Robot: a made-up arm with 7 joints. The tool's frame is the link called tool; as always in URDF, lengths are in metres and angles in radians.
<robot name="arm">
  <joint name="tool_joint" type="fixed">
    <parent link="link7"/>
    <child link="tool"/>
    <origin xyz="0 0 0" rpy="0 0 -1.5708"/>
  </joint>
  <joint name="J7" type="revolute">
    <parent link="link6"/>
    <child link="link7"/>
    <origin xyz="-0.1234 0.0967 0" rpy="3.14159 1.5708 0"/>
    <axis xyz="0 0 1"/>
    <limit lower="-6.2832" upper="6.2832"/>
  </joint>
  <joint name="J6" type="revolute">
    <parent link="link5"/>
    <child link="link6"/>
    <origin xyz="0 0 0" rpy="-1.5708 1.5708 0"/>
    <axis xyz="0 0 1"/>
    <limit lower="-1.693" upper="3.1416"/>
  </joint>
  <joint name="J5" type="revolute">
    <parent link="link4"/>
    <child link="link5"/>
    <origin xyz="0.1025 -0.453 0" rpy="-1.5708 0 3.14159"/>
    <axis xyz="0 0 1"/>
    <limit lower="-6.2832" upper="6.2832"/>
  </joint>
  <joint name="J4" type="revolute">
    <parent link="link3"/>
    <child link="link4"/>
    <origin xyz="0 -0.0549 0" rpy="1.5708 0 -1.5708"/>
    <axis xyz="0 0 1"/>
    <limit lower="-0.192" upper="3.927"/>
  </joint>
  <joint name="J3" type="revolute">
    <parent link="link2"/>
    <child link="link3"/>
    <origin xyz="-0.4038 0 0" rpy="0 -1.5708 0"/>
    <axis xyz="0 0 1"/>
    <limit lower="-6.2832" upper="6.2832"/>
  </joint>
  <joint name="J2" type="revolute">
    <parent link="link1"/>
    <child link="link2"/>
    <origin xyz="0 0 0" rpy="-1.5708 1.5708 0"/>
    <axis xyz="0 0 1"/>
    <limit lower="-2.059" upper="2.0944"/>
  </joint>
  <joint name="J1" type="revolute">
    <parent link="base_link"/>
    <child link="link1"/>
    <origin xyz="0 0 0.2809" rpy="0 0 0"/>
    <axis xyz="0 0 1"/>
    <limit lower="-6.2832" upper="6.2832"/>
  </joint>
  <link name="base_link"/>
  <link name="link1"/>
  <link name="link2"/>
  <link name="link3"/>
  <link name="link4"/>
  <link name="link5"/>
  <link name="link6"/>
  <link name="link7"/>
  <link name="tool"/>
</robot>
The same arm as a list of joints. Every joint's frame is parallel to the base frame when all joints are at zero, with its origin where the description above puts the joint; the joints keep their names.
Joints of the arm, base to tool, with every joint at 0 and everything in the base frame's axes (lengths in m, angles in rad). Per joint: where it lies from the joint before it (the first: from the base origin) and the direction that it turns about. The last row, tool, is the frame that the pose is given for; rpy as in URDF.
J1: origin 0.0000 0.0000 0.2809 axis +z
J2: origin 0.0000 0.0000 0.0000 axis +y
J3: origin 0.0000 0.0000 0.4038 axis +z
J4: origin 0.0549 0.0000 0.0000 axis -y
J5: origin 0.1025 0.0000 -0.4530 axis -z
J6: origin 0.0000 0.0000 0.0000 axis +y
J7: origin 0.0967 0.0000 -0.1234 axis -z
tool: origin 0.0000 0.0000 0.0000 rpy -3.1416 0.0000 0.0000
Joint limits (rad, base to tool): -6.2832..6.2832 -2.0590..2.0944 -6.2832..6.2832 -0.1920..3.9270 -6.2832..6.2832 -1.6930..3.1416 -6.2832..6.2832

